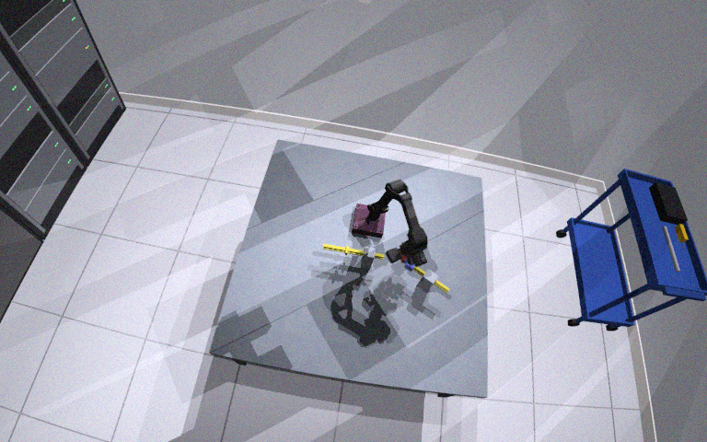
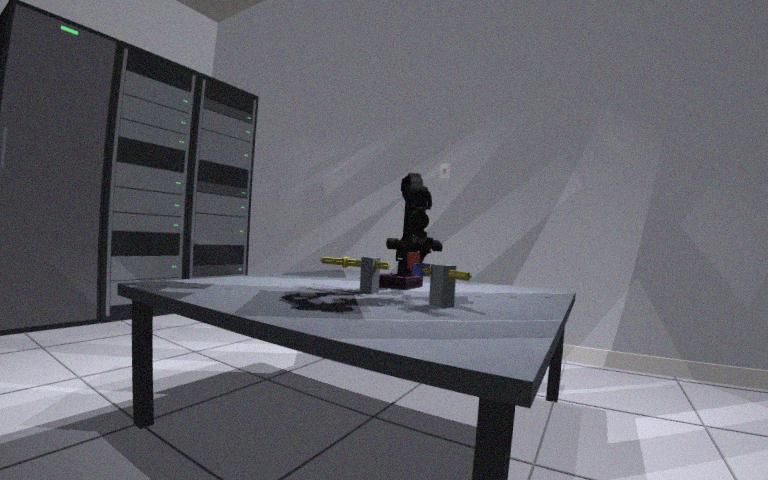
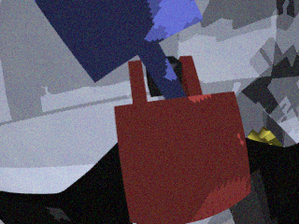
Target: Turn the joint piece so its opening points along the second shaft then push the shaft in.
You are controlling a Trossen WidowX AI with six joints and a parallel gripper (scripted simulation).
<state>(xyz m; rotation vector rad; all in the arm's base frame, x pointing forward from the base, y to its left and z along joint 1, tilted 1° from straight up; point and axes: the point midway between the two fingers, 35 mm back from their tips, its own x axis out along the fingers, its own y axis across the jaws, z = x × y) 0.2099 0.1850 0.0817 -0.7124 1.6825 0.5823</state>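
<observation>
The red joint piece is 3 cm above my gripper tip, 1 cm to the left of it and 1 cm ahead of it.
</observation>
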